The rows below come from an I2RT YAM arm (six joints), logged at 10 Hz.
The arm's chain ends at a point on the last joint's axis. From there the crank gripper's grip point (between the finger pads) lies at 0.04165 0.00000 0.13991 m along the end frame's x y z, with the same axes.
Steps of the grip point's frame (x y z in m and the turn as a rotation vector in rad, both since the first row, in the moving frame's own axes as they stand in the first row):
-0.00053 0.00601 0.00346 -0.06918 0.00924 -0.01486
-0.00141 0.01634 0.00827 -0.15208 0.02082 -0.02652
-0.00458 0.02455 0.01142 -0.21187 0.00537 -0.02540
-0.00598 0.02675 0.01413 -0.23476 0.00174 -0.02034
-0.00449 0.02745 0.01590 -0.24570 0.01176 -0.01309
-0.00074 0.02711 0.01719 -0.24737 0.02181 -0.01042
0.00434 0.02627 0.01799 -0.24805 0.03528 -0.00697
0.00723 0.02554 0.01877 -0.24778 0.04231 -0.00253
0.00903 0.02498 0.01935 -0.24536 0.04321 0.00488
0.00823 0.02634 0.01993 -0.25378 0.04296 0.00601
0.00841 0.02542 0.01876 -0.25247 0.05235 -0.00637
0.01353 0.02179 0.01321 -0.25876 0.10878 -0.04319
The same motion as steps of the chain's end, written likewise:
-0.00189 -0.00302 0.00416 -0.06918 0.00924 -0.01486
-0.00457 -0.00365 0.01069 -0.15208 0.02082 -0.02652
-0.00569 -0.00379 0.01466 -0.21187 0.00537 -0.02540
-0.00655 -0.00494 0.01794 -0.23476 0.00174 -0.02034
-0.00634 -0.00597 0.02053 -0.24570 0.01176 -0.01309
-0.00393 -0.00659 0.02233 -0.24737 0.02181 -0.01042
-0.00064 -0.00759 0.02378 -0.24805 0.03528 -0.00697
0.00137 -0.00843 0.02490 -0.24778 0.04231 -0.00253
0.00317 -0.00899 0.02548 -0.24536 0.04321 0.00488
0.00243 -0.00882 0.02634 -0.25378 0.04296 0.00601
0.00111 -0.00895 0.02551 -0.25247 0.05235 -0.00637
-0.00198 -0.01124 0.02292 -0.25876 0.10878 -0.04319

